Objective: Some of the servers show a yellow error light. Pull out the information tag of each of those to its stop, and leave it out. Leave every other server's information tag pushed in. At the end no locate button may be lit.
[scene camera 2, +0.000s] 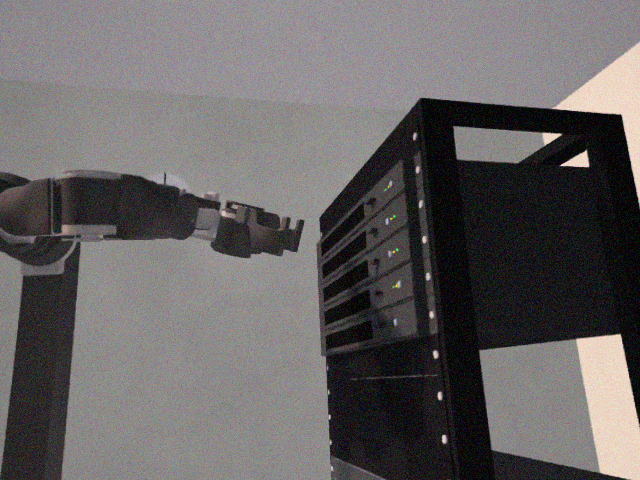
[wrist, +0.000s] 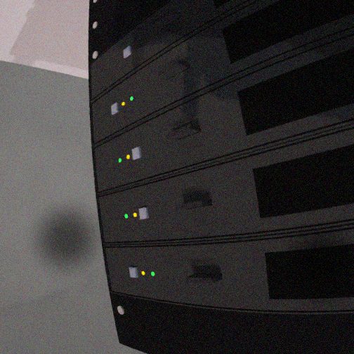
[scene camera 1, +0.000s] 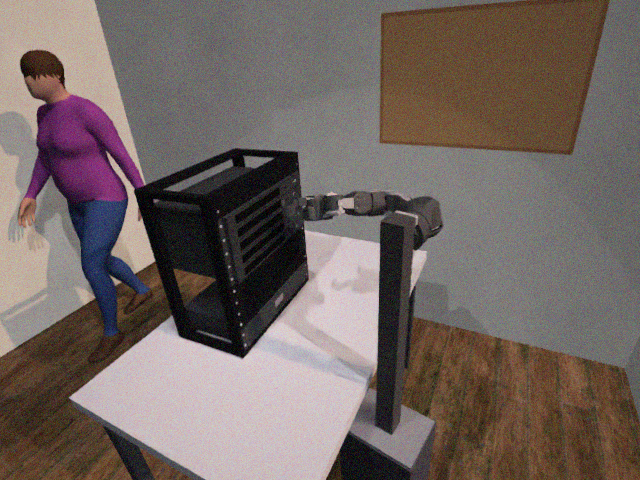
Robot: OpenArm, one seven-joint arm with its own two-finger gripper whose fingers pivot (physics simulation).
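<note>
The black rack (scene camera 1: 209,201) (scene camera 2: 452,289) holds several stacked servers; the wrist view shows them upside down. The top server (scene camera 2: 395,200) (wrist: 170,265) and the three below it each show a yellow and a green light beside a pale button. The lowest server (scene camera 2: 405,322) (wrist: 150,47) shows a pale button and no lights that I can make out. Dark tags stick out on the upper servers, such as the top tag (scene camera 2: 370,200) (wrist: 206,271) and the second tag (scene camera 2: 374,231) (wrist: 197,196); how far out each stands is unclear. My gripper (scene camera 1: 305,208) (scene camera 2: 292,236) is open and empty, a short way in front of the rack.
The rack stands on a white table (scene camera 1: 206,397). The arm's dark post (scene camera 1: 393,320) (scene camera 2: 38,361) stands at the table's edge. A person in a purple top (scene camera 1: 80,149) is behind the rack, and a brown board (scene camera 1: 485,77) hangs on the wall.
</note>
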